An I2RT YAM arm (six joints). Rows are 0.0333 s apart.
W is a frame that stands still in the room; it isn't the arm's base.
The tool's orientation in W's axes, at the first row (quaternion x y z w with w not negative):
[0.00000 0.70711 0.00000 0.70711]
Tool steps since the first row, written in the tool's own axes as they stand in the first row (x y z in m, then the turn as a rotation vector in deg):
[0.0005 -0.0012 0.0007 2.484 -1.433 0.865]
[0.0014 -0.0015 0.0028 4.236 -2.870 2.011]
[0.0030 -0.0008 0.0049 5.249 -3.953 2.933]
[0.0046 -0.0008 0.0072 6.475 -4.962 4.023]
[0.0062 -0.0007 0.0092 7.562 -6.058 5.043]
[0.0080 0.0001 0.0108 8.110 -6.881 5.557]
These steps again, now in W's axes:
[0.0007 -0.0012 -0.0005 0.865 -1.433 -2.484]
[0.0028 -0.0015 -0.0014 2.011 -2.870 -4.236]
[0.0049 -0.0008 -0.0030 2.933 -3.953 -5.249]
[0.0072 -0.0008 -0.0046 4.023 -4.962 -6.475]
[0.0092 -0.0007 -0.0062 5.043 -6.058 -7.562]
[0.0108 0.0001 -0.0080 5.557 -6.881 -8.110]

